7 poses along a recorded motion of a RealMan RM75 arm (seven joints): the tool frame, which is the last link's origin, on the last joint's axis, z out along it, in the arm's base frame.
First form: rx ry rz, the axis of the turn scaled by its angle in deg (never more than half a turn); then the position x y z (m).
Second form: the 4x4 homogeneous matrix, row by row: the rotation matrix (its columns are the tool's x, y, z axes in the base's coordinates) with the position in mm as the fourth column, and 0 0 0 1 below. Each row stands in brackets. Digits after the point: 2 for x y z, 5 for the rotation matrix.
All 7 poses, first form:
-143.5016 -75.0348 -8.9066 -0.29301 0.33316 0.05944
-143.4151 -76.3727 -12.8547 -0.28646 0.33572 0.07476
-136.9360 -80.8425 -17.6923 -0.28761 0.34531 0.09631
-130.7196 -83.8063 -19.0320 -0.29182 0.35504 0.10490
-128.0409 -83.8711 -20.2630 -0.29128 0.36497 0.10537
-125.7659 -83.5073 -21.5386 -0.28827 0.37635 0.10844
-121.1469 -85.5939 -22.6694 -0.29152 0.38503 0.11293
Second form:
[[0.57627 0.81592 -0.04674 -293.01], [0.78231 -0.53417 0.32039 333.16], [0.23645 -0.22119 -0.94613 59.44], [0 0 0 1]]
[[0.55832 0.82963 -0.00132 -286.46], [0.78348 -0.52674 0.32969 335.72], [0.27283 -0.18510 -0.94409 74.76], [0 0 0 1]]
[[0.48109 0.87660 0.01076 -287.61], [0.80096 -0.44450 0.40109 345.31], [0.35638 -0.18435 -0.91598 96.31], [0 0 0 1]]
[[0.42158 0.90658 -0.01930 -291.82], [0.80933 -0.36659 0.45891 355.04], [0.40897 -0.20909 -0.88827 104.90], [0 0 0 1]]
[[0.40607 0.91342 -0.02773 -291.28], [0.80001 -0.34065 0.49390 364.97], [0.44169 -0.22274 -0.86908 105.37], [0 0 0 1]]
[[0.39650 0.91744 -0.03310 -288.27], [0.78698 -0.32111 0.52684 376.35], [0.47271 -0.23494 -0.84932 108.44], [0 0 0 1]]
[[0.35009 0.93498 -0.05707 -291.52], [0.78416 -0.25920 0.56383 385.03], [0.51238 -0.24214 -0.82391 112.93], [0 0 0 1]]

